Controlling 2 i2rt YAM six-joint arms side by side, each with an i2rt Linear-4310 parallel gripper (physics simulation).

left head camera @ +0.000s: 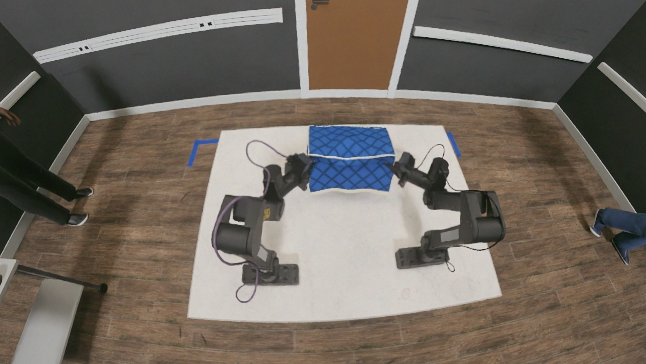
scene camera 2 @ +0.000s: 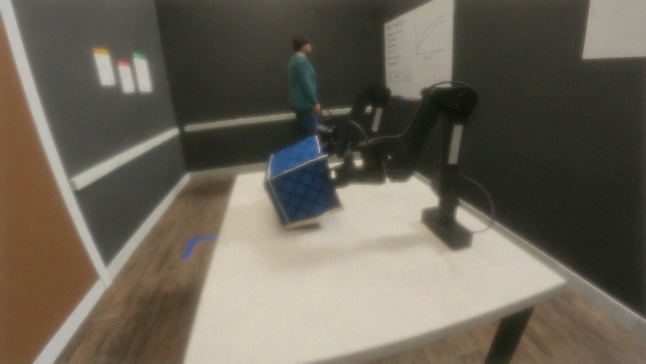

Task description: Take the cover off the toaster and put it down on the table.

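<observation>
The blue quilted cover [left head camera: 350,173] [scene camera 2: 303,192] with pale edging is at the far middle of the table [left head camera: 345,280] [scene camera 2: 280,305]. In scene camera 2 it is tilted, its robot-side bottom edge higher than its other bottom edge. My left gripper [left head camera: 309,166] [scene camera 2: 332,174] is shut on the cover near its upper edge, at its left side in the head view. My right gripper [left head camera: 390,167] is shut on the cover near its upper edge, at its right side in that view. The fingertips are small and partly hidden. The toaster does not show in either view.
The left arm [left head camera: 248,207] and right arm [left head camera: 480,215] stand on the near part of the table and bend toward the cover. Their cables loop beside them. A grey bench [left head camera: 50,317] is at the lower left of the head view. People stand beyond the table.
</observation>
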